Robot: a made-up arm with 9 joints. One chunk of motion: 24 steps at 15 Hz.
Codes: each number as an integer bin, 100 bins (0 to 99) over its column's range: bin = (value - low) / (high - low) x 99, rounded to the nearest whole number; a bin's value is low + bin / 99 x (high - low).
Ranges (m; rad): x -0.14..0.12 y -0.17..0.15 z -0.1..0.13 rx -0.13..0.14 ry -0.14..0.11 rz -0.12..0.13
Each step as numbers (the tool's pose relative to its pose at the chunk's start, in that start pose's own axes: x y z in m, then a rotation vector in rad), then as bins.
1 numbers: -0.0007 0.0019 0.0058 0.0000 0.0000 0.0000
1 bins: 53 53 46 48 55 48
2 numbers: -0.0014 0.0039 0.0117 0.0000 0.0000 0.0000
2 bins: 53 54 48 48 55 48
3 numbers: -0.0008 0.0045 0.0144 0.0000 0.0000 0.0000
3 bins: 53 54 49 48 55 48
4 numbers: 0.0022 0.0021 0.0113 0.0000 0.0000 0.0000
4 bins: 54 53 48 48 55 48
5 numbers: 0.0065 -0.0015 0.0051 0.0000 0.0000 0.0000
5 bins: 56 52 45 48 55 48
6 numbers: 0.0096 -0.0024 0.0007 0.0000 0.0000 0.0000
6 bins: 57 52 43 48 55 48
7 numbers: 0.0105 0.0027 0.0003 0.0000 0.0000 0.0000
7 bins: 57 53 43 48 55 48
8 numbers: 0.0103 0.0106 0.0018 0.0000 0.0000 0.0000
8 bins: 57 56 44 48 55 48
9 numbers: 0.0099 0.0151 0.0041 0.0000 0.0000 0.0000
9 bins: 57 57 45 48 55 48
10 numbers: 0.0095 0.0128 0.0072 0.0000 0.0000 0.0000
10 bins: 57 57 46 48 55 48
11 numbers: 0.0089 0.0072 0.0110 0.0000 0.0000 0.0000
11 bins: 57 55 48 48 55 48
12 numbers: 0.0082 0.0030 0.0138 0.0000 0.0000 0.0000
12 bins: 56 54 49 48 55 48
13 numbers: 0.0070 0.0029 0.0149 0.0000 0.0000 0.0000
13 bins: 56 53 49 48 55 48
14 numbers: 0.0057 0.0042 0.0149 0.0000 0.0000 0.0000
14 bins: 55 54 49 48 55 48
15 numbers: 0.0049 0.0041 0.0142 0.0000 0.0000 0.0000
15 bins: 55 54 49 48 55 48
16 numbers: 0.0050 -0.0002 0.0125 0.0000 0.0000 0.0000
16 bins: 55 53 48 48 55 48
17 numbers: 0.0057 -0.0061 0.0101 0.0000 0.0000 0.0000
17 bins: 55 51 47 48 55 48
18 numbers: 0.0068 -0.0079 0.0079 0.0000 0.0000 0.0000
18 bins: 56 50 46 48 55 48
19 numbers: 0.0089 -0.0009 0.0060 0.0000 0.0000 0.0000
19 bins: 57 52 46 48 55 48
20 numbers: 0.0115 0.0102 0.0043 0.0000 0.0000 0.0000
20 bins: 58 56 45 48 55 48
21 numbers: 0.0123 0.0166 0.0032 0.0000 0.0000 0.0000
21 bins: 58 58 44 48 55 48
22 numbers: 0.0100 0.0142 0.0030 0.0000 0.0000 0.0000
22 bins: 57 57 44 48 55 48
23 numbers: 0.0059 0.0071 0.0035 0.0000 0.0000 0.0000
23 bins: 56 55 45 48 55 48
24 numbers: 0.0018 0.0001 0.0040 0.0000 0.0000 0.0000
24 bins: 54 53 45 48 55 48
